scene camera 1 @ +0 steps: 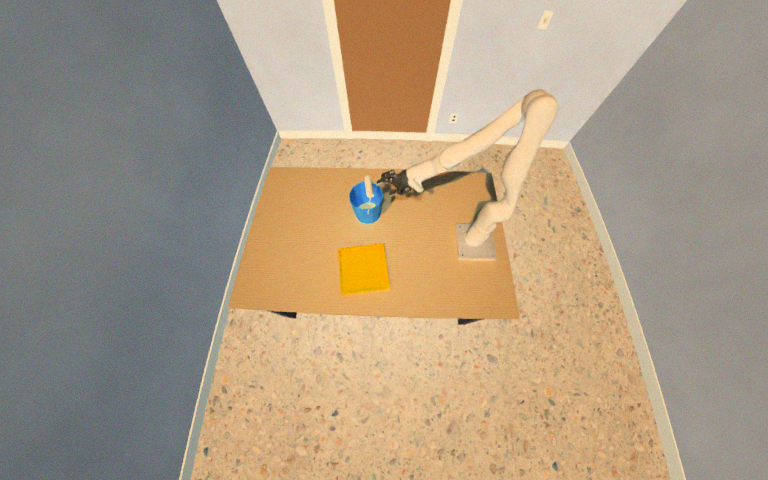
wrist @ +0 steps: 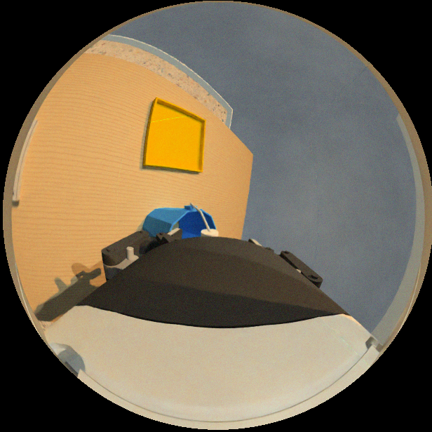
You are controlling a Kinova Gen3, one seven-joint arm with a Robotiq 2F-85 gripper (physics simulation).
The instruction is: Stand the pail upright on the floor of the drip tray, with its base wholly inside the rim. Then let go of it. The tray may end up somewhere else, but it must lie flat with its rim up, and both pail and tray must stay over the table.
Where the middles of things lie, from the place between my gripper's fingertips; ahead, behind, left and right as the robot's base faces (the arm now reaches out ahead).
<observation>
I see my gripper 10 cm short of the yellow drip tray [scene camera 1: 363,268], 27 cm to the right of it and 29 cm above it.
</observation>
